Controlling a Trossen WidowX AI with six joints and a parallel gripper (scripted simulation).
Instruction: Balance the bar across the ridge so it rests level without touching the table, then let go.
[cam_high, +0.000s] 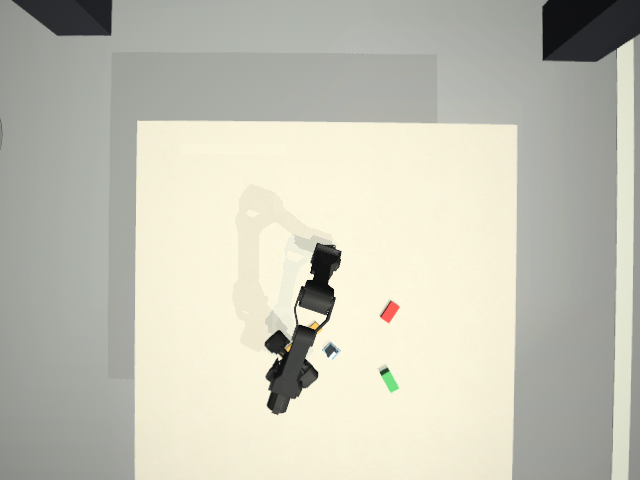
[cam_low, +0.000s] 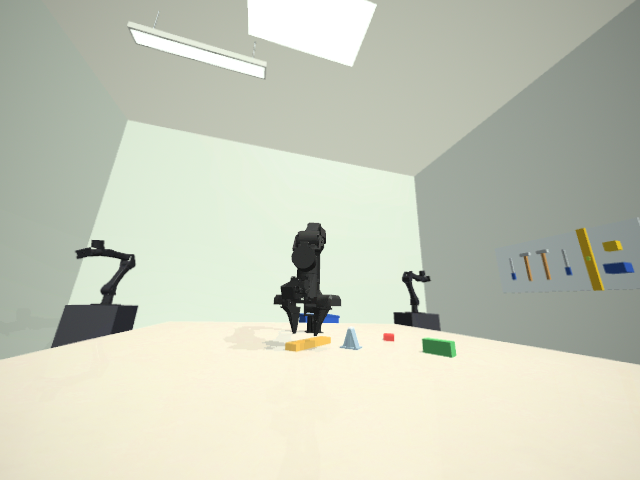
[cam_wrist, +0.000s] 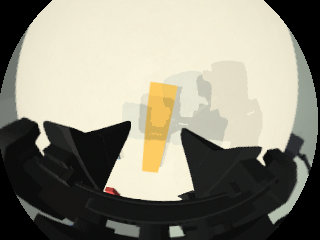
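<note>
Now: the orange bar 2 cm to the left of my gripper tip, 2 cm below it and 2 cm behind it. The rest, counted from my gripper tip: green block 32 cm to the left, 10 cm ahead, 1 cm below; then red block 32 cm to the left, 12 cm behind, 2 cm below.
</note>
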